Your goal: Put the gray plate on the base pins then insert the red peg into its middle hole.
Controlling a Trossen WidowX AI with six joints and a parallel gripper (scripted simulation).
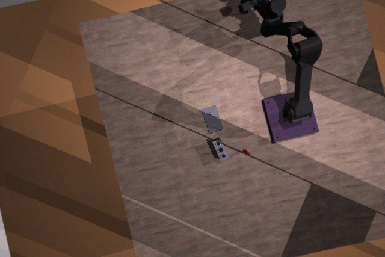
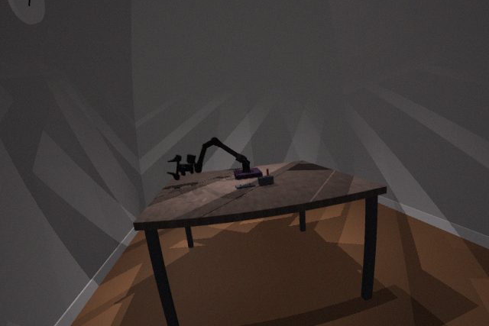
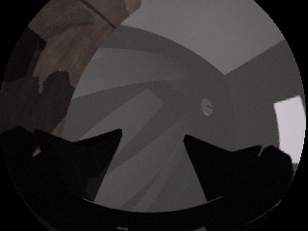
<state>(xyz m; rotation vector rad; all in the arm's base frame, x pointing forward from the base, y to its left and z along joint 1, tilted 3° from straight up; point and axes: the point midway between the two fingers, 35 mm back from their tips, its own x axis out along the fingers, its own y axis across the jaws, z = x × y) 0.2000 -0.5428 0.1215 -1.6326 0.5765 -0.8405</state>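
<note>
The gray plate is 71 cm to the left of my gripper tip, 11 cm below it and 10 cm ahead of it. Round my gripper tip: base 57 cm to the left, 14 cm below, 13 cm ahead; red peg 73 cm to the left, 11 cm below, 2 cm behind.
</note>
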